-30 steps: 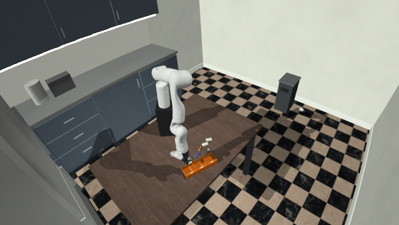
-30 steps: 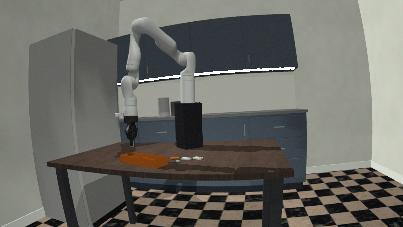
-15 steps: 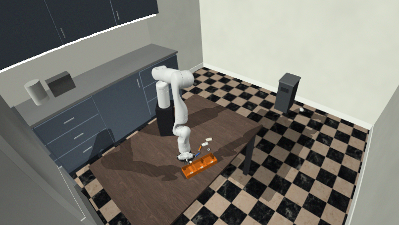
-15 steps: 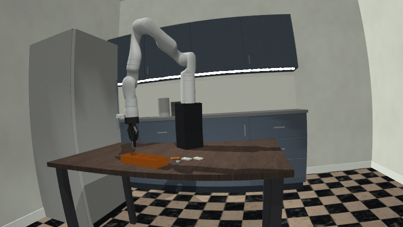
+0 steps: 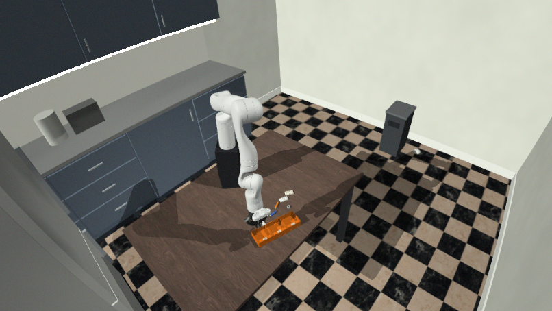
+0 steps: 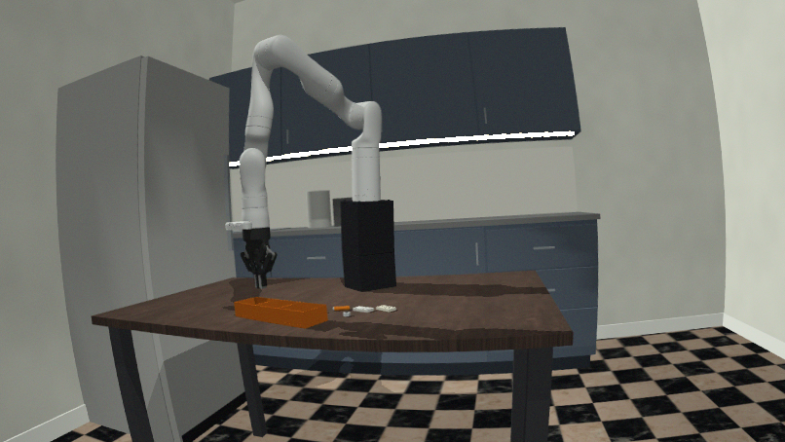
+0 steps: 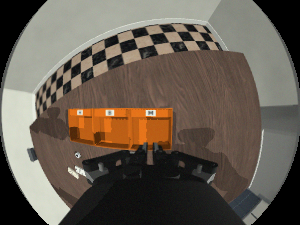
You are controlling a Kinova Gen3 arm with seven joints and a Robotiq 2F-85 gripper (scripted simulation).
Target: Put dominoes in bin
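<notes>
My hand is 3 cm short of the orange bin tray, 8 cm to the right of it and 7 cm above it. From my hand the other things lie so: blue marker 7 cm behind, 13 cm to the left, 8 cm below; then small nut 5 cm behind, 23 cm to the left, 8 cm below; then orange marker 10 cm behind, 18 cm to the left, 8 cm below.
</notes>
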